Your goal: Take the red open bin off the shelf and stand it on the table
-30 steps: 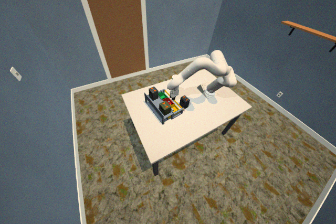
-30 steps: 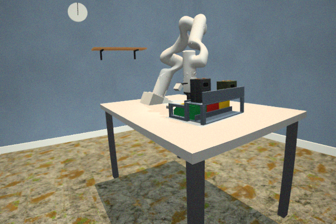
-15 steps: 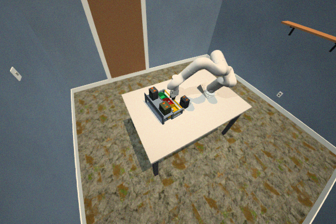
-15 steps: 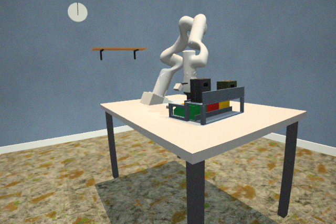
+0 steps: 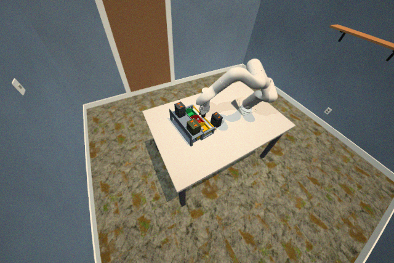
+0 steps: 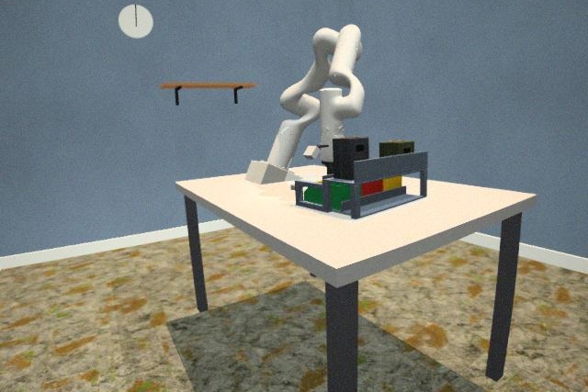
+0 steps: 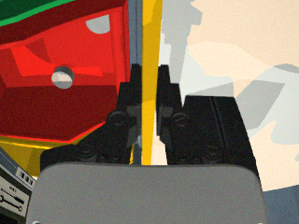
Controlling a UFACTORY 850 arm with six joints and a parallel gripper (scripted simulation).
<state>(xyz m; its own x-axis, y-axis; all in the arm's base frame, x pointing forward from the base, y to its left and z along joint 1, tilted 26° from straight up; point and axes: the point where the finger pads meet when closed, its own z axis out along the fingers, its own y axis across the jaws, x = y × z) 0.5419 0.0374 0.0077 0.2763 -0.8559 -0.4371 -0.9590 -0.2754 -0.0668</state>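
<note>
Now: hand 10 cm short of the red bin, 3 cm to the right of it and 3 cm above it. Also, from my hand: green bin: 13 cm ahead, 8 cm to the right, 3 cm below; then black box: 10 cm behind, 9 cm to the left, 1 cm below; then thin yellow rod: 2 cm below.
</note>
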